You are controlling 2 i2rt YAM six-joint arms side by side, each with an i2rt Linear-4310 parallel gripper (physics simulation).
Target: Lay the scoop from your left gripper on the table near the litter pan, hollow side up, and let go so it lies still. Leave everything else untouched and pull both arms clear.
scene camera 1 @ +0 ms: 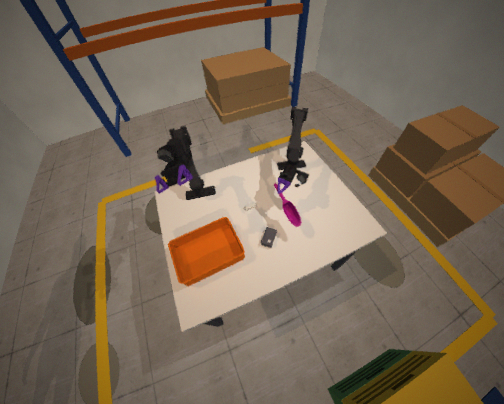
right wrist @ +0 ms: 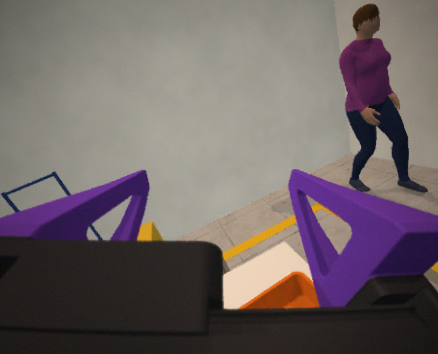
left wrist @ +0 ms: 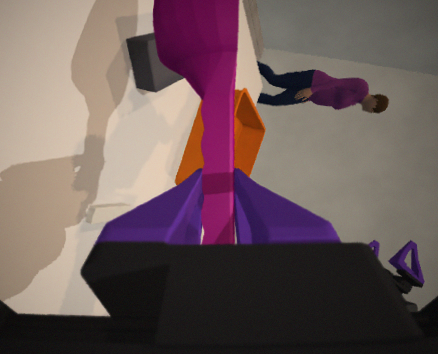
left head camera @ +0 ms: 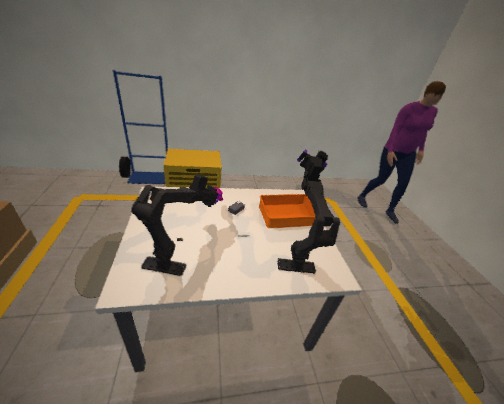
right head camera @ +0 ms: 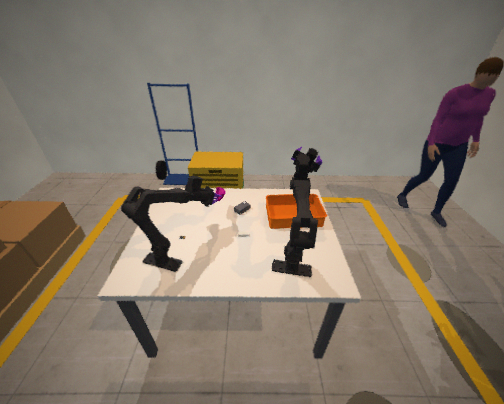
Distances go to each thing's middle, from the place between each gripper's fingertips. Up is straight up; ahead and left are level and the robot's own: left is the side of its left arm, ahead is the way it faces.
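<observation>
With the orange litter pan [scene camera 1: 211, 248], it is 45 cm to the right of my left hand, 10 cm ahead of it and 15 cm below it. The dark grey block [left wrist: 150, 74] is 17 cm below that same left hand, 14 cm ahead of it and 11 cm to the right of it. As for the magenta scoop [left wrist: 202, 48], I find it 7 cm ahead of my left hand, 2 cm below it and 2 cm to the left of it; going by their middles, of the things named here the scoop is the nearest to my left hand.
The magenta scoop is 49 cm to the left of my right hand, 31 cm below it and 5 cm ahead of it. Counting from my right hand again, the dark grey block is 47 cm below, 36 cm to the left and 12 cm ahead. Going by its middle, the block is nearer to my left hand than to my right gripper. And with the orange litter pan, my right gripper is 44 cm above it, 8 cm short of it and 2 cm to the right of it.
</observation>
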